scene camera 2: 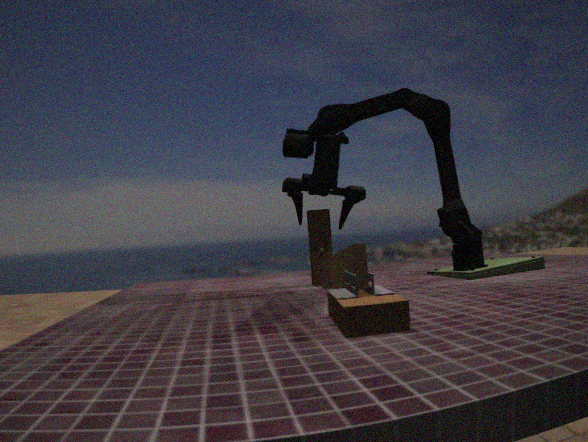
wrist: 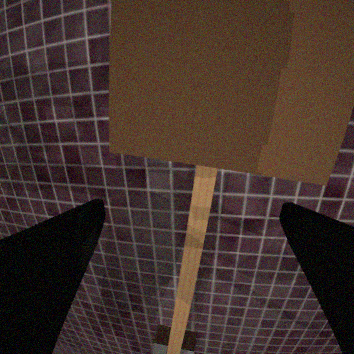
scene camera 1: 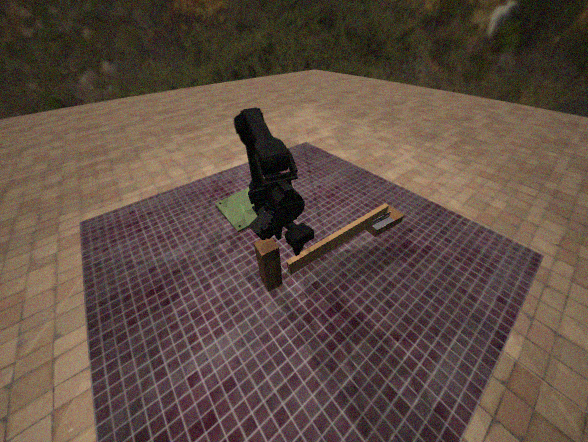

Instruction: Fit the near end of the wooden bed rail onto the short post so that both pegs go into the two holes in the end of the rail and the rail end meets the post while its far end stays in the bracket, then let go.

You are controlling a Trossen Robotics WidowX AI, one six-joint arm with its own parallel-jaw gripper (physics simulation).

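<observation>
The short brown post (scene camera 1: 270, 267) (scene camera 2: 319, 245) (wrist: 195, 75) stands upright. The wooden bed rail (scene camera 1: 336, 239) (scene camera 2: 353, 260) (wrist: 199, 220) stands on its narrow edge; its far end is in the bracket (scene camera 1: 384, 224) (scene camera 2: 372, 314), between its metal plates. In scene camera 1 the rail's near end is beside the post with a small gap between them. My gripper (scene camera 1: 281, 245) (scene camera 2: 320, 226) (wrist: 194, 209) is open and empty, pointing down, with its fingertips a little below the post's top level and above the rail, one on each side of its line. The pegs and the rail's end holes cannot be made out.
The arm's green base plate (scene camera 1: 234, 210) (scene camera 2: 515, 265) lies behind the post in scene camera 1 and at the right in scene camera 2. A purple tiled mat (scene camera 1: 210, 360) (scene camera 2: 200, 380) lies under everything. The post's top is close to the wrist camera.
</observation>
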